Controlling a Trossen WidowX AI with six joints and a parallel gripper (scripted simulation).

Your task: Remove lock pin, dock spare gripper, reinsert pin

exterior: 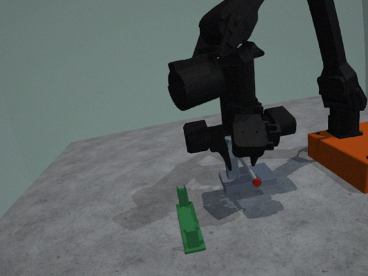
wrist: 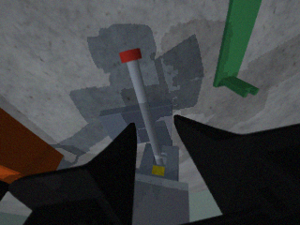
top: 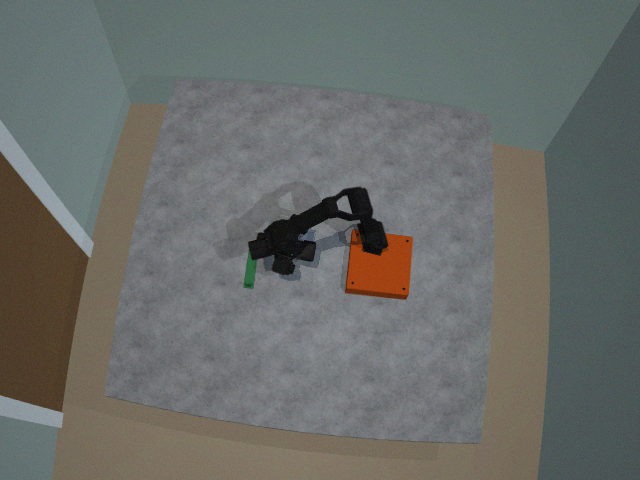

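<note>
Right now my gripper tip is 50 mm to the left of the grey mount, 10 mm past it and 10 mm above it. The rest, counted from my gripper tip: spare gripper: 60 mm to the right, 60 mm above, 10 mm behind; then green cradle: 110 mm ahead, 80 mm to the left, 40 mm below.
</note>
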